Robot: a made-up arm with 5 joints. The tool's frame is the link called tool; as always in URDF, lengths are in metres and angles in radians.
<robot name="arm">
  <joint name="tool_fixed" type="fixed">
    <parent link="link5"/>
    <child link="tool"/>
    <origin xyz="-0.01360 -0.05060 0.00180" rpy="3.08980 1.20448 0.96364"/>
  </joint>
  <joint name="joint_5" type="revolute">
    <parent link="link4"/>
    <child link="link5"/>
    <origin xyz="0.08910 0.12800 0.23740" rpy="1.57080 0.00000 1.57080"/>
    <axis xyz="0 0 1"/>
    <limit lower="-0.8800" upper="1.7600"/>
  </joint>
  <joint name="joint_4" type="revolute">
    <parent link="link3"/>
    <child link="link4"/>
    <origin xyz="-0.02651 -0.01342 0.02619" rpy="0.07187 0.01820 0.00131"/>
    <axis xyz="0 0 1"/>
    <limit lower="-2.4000" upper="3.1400"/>
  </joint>
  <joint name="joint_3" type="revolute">
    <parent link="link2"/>
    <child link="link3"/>
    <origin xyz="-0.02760 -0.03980 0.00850" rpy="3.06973 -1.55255 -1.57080"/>
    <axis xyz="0 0 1"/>
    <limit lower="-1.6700" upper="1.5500"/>
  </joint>
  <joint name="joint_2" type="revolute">
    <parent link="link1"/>
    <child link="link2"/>
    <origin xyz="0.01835 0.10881 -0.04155" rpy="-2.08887 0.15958 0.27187"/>
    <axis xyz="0 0 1"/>
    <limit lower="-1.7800" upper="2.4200"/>
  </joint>
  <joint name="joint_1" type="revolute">
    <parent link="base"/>
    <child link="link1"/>
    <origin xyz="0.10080 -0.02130 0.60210" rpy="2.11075 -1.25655 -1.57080"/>
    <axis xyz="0 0 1"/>
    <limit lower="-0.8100" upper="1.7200"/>
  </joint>
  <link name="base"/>
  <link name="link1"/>
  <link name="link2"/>
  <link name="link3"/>
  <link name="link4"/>
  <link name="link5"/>
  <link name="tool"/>
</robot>
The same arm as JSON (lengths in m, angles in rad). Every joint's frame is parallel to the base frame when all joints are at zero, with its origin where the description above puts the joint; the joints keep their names.
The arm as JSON. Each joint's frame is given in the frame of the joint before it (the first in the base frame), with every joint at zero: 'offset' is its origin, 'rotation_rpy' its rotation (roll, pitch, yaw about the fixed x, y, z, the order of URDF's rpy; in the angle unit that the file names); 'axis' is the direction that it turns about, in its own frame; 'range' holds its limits. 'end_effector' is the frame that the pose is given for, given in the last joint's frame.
{"length_unit": "m", "angle_unit": "rad", "chain": [
  {"id": "joint_1", "offset": [0.1008, -0.0213, 0.6021], "rotation_rpy": [0.0, 0.0, 0.0], "axis": [-0.857734, -0.488919, -0.158906], "range": [-0.81, 1.72]},
  {"id": "joint_2", "offset": [-0.0203, 0.1034, 0.0529], "rotation_rpy": [0.0, 0.0, 0.0], "axis": [0.0, 1.0, 0.0], "range": [-1.78, 2.42]},
  {"id": "joint_3", "offset": [-0.0398, 0.0085, -0.0276], "rotation_rpy": [0.0, 0.0, 0.0], "axis": [-0.997253, -0.018199, -0.071797], "range": [-1.67, 1.55]},
  {"id": "joint_4", "offset": [-0.0266, -0.027, 0.0115], "rotation_rpy": [0.0, 0.0, 0.0], "axis": [-1.0, 0.0, 0.0], "range": [-2.4, 3.14]},
  {"id": "joint_5", "offset": [-0.2374, 0.0891, -0.128], "rotation_rpy": [0.0, 0.0, 0.0], "axis": [0.0, 1.0, 0.0], "range": [-0.88, 1.76]}
], "end_effector": {"offset": [0.0506, 0.0018, 0.0136], "rotation_rpy": [-1.0472, 0.2058, -1.876]}}

